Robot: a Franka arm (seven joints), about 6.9 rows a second.
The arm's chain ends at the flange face. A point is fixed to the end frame.
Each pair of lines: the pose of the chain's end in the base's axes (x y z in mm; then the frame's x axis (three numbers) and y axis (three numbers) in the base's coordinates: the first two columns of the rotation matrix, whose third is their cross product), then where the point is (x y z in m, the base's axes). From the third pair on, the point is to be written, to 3 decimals.
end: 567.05 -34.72 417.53 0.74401 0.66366 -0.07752 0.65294 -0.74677 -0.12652
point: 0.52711 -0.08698 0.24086
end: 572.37 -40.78 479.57 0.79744 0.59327 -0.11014 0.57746 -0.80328 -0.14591
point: 0.52115 -0.08982 0.30490
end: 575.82 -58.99 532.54 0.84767 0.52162 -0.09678 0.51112 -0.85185 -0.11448
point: 0.526 -0.107 0.357
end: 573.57 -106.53 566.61 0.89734 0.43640 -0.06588 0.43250 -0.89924 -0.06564
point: 0.528 -0.155 0.390
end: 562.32 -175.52 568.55 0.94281 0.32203 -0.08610 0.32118 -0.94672 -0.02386
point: 0.510 -0.226 0.395
